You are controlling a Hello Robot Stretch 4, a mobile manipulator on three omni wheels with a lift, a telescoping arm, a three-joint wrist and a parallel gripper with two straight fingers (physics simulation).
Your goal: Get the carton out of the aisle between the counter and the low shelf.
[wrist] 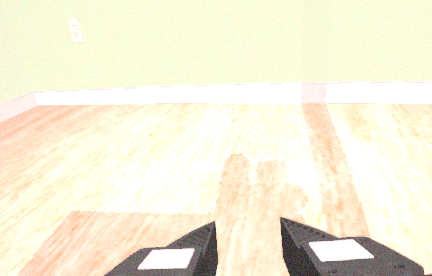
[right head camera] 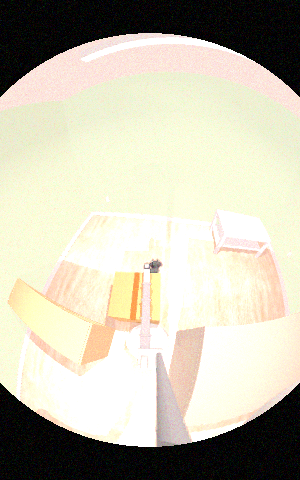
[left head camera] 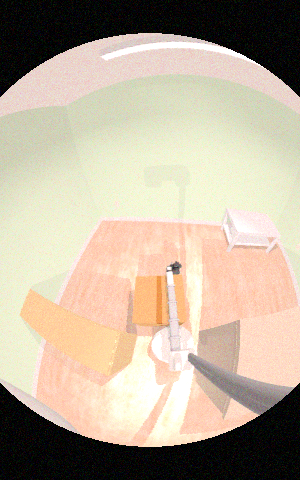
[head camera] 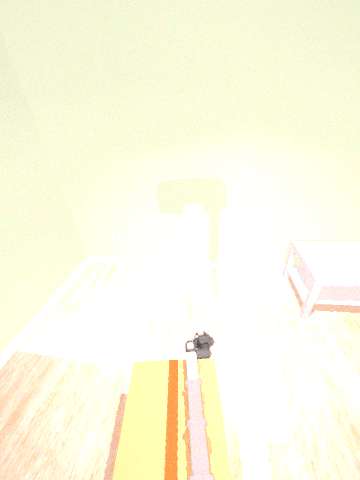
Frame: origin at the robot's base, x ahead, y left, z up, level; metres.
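Seen in the pictures: gripper, fingertip midpoint: [wrist: 248, 239] [right head camera: 154, 259] [left head camera: 173, 261] [head camera: 200, 332].
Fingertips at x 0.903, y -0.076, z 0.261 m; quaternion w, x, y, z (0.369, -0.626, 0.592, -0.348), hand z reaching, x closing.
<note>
A point is followed by its place in that frame.
The carton [head camera: 147, 415] {x 0.437, y 0.223, z 0.380 m} [left head camera: 145, 300] {x 0.424, y 0.226, z 0.379 m} [right head camera: 122, 295] {x 0.428, y 0.218, z 0.379 m}, an orange-yellow box with a darker orange stripe, stands on the floor straight ahead of my round base. My arm reaches out over its top and hides part of it. The carton does not show in the wrist view. My gripper [head camera: 202, 334] {x 0.903, y -0.076, z 0.261 m} [left head camera: 177, 264] {x 0.903, y -0.076, z 0.261 m} [right head camera: 156, 262] {x 0.903, y -0.076, z 0.261 m} [wrist: 248, 239] {x 0.903, y -0.076, z 0.261 m} is open, just past the carton's far edge, with floor visible between the fingers. The low shelf [left head camera: 70, 332] {x 0.041, y 0.801, z 0.583 m} [right head camera: 55, 325] {x 0.019, y 0.720, z 0.583 m} is a long tan unit at the left. The counter [left head camera: 275, 345] {x -0.137, y -0.524, z 0.883 m} [right head camera: 250, 370] {x -0.225, y -0.560, z 0.883 m} is the big beige block at the right.
A small white table [head camera: 330, 265] {x 1.287, y -1.192, z 0.423 m} [left head camera: 250, 223] {x 1.281, y -1.341, z 0.423 m} [right head camera: 240, 227] {x 1.257, y -1.338, z 0.424 m} stands at the back right near the wall. A green wall with a white baseboard [wrist: 200, 94] {x 2.001, y 0.153, z 0.018 m} runs across behind. Another wall runs along the left, behind the low shelf. My base stands between the shelf's near end and the counter.
</note>
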